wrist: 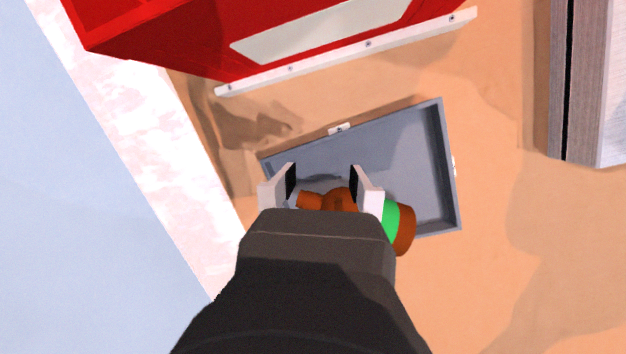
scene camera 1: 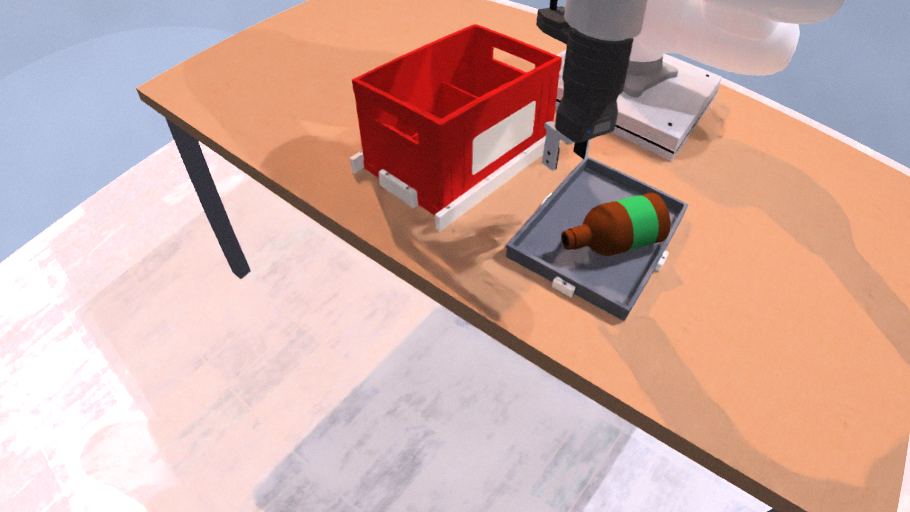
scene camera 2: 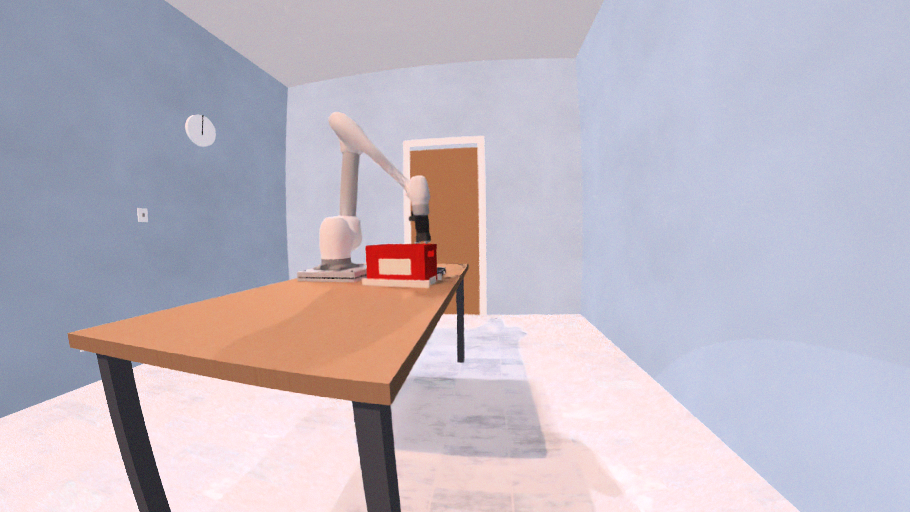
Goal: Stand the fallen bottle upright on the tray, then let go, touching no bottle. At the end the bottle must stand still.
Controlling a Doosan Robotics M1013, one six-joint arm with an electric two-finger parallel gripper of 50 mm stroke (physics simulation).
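Places are measured from the arm's base along level axes (x ahead, y left, z up), in metres.
Pixels of known places: gripper, fingertip midpoint: (wrist: 322,175) (scene camera 1: 564,160); arm's base, origin of the base link: (scene camera 2: 336,268).
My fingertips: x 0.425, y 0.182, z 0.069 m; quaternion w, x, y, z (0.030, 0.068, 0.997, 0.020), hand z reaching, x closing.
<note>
For each thing: its top centre in the pictures, then the offset to it from my fingertips. "spot": a spot on its surface instead.
- brown bottle with a green label, middle of its top: (wrist: 350,229) (scene camera 1: 618,209) 0.022 m back, 0.087 m left, 0.040 m down
- grey tray, surface spot: (scene camera 1: 566,191) spot: 0.062 m back, 0.031 m right, 0.114 m down
- red crate, middle of its top: (scene camera 1: 460,65) (scene camera 2: 402,244) 0.001 m ahead, 0.215 m right, 0.056 m up
- white strip, surface spot: (wrist: 330,53) spot: 0.014 m back, 0.119 m right, 0.089 m down
The brown bottle with a green label (scene camera 1: 644,221) (wrist: 391,220) lies on its side in the grey tray (scene camera 1: 566,191) (wrist: 410,150). In scene camera 1 its neck points left and its base is near the tray's right wall. My gripper (scene camera 1: 565,156) (wrist: 322,175) is open and empty, pointing down above the level of the bottle. In the wrist view the neck and shoulder show below and between the fingers, and the gripper body hides part of the bottle. In scene camera 2 the fingers and the bottle are hidden behind the crate.
A red crate (scene camera 1: 400,140) (scene camera 2: 427,267) (wrist: 200,55) with inner dividers stands beside the tray, edged by a white strip (scene camera 1: 496,181) (wrist: 330,53). The robot's base plate (scene camera 1: 661,124) (scene camera 2: 330,275) (wrist: 582,90) is behind the tray. Small white blocks (scene camera 1: 563,286) (wrist: 339,129) sit against the tray.
</note>
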